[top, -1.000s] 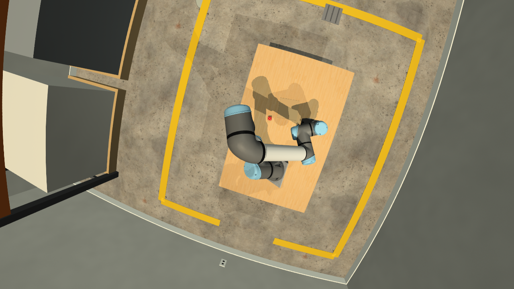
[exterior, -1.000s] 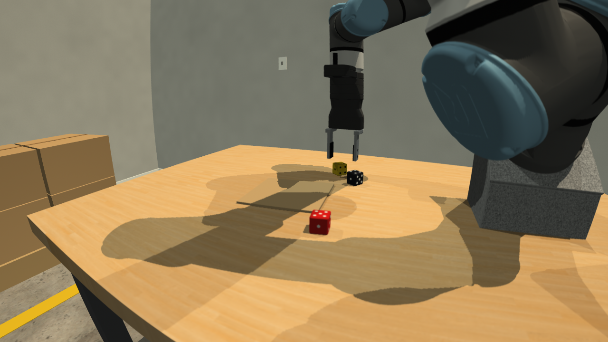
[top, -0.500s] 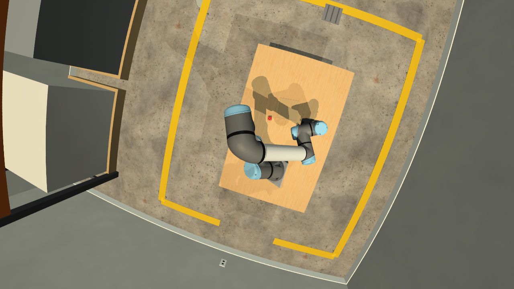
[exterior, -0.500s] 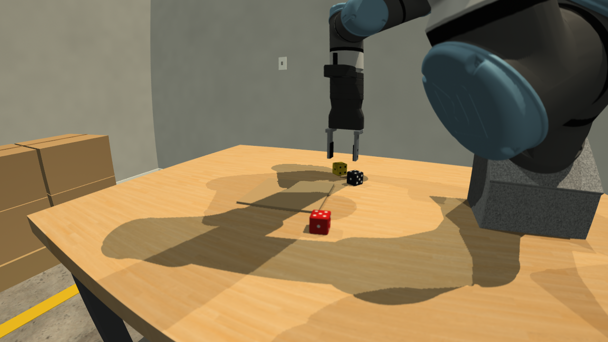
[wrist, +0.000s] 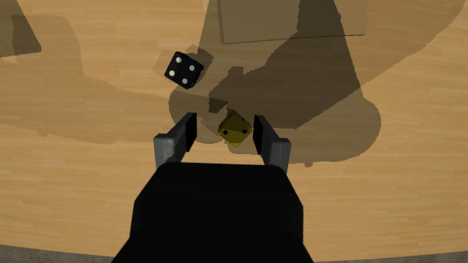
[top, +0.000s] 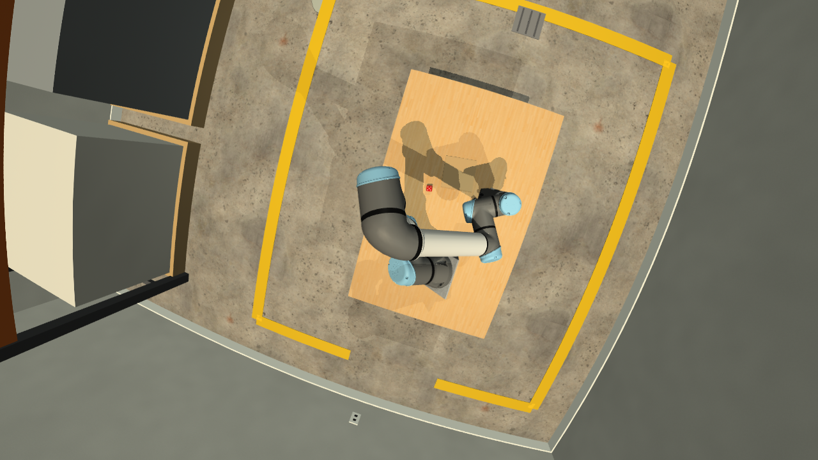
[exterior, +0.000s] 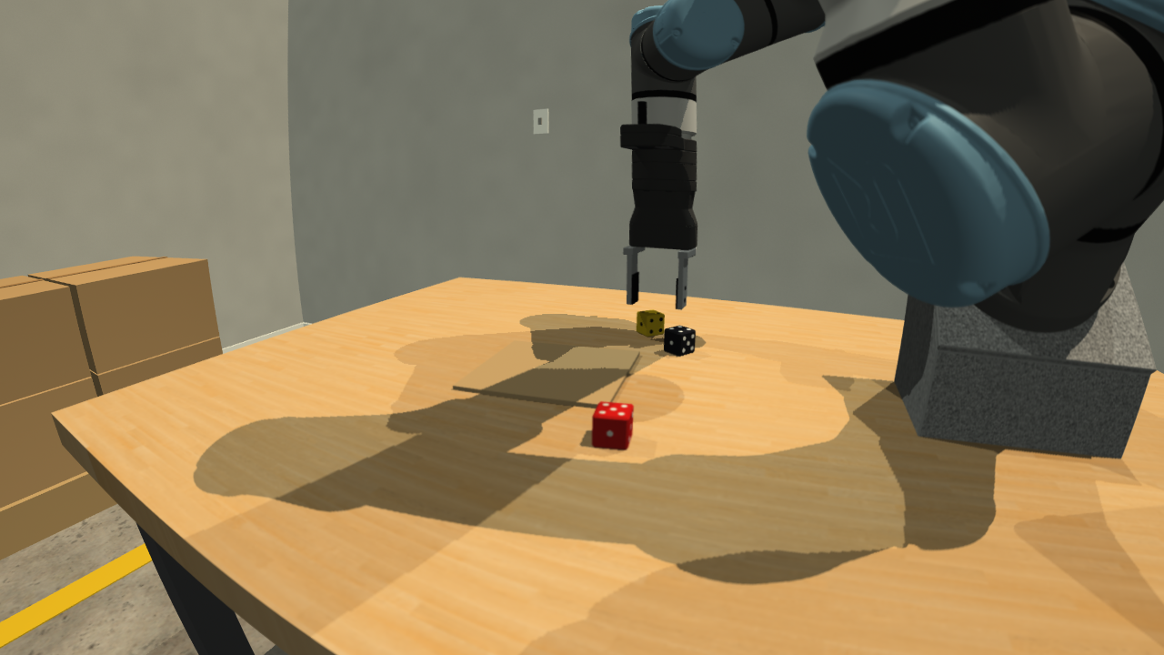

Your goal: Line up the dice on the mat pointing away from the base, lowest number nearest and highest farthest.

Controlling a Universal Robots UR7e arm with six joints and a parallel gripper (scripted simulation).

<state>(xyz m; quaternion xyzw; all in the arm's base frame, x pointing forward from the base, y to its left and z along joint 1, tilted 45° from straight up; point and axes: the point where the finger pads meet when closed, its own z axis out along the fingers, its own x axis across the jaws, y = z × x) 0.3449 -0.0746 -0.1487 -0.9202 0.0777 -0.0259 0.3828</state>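
Now: the yellow die 1 cm ahead of my hand, 1 cm to the right of it and 4 cm below it. The rest, counted from my hand: tan mat 7 cm ahead, 14 cm to the left, 5 cm below; red die 1 cm behind, 26 cm to the left, 4 cm below; black die 3 cm behind, 5 cm to the left, 4 cm below.
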